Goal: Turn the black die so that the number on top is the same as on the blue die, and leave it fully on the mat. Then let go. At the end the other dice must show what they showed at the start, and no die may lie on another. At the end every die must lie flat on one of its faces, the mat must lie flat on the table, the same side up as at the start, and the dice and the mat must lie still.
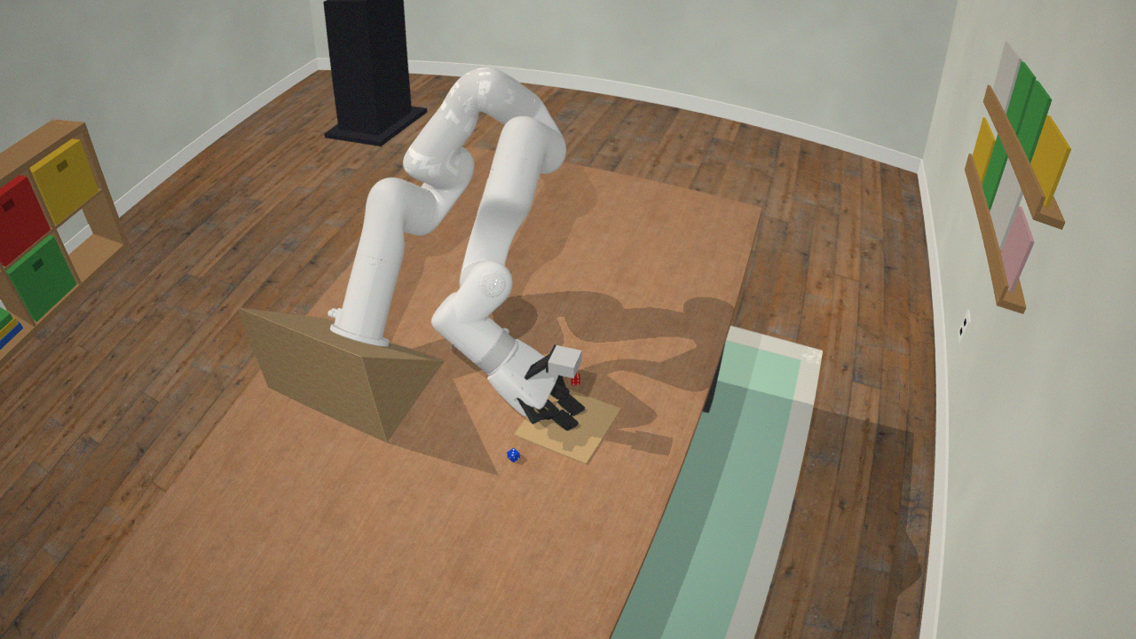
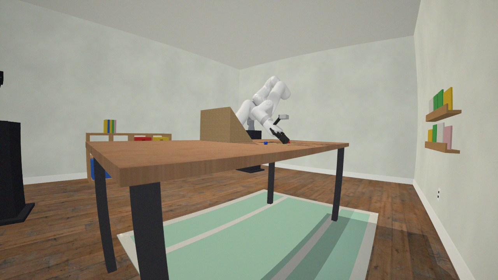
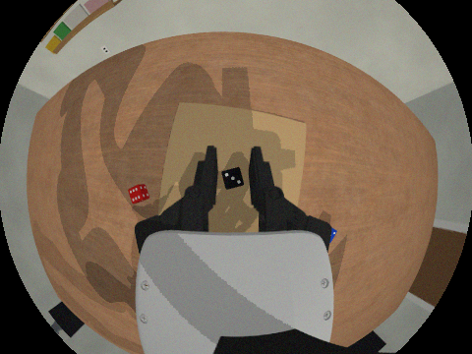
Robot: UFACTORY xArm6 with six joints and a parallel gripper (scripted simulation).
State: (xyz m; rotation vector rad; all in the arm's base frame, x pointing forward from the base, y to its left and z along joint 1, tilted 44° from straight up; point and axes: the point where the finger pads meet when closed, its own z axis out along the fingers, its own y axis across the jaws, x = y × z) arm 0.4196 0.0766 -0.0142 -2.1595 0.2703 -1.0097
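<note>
Now: the black die 2 cm below my hand. From my hand the other things lie so: blue die 5 cm behind, 11 cm to the right, 2 cm below; then tan mat 3 cm below; then red die 3 cm behind, 10 cm to the left, 2 cm below.
</note>
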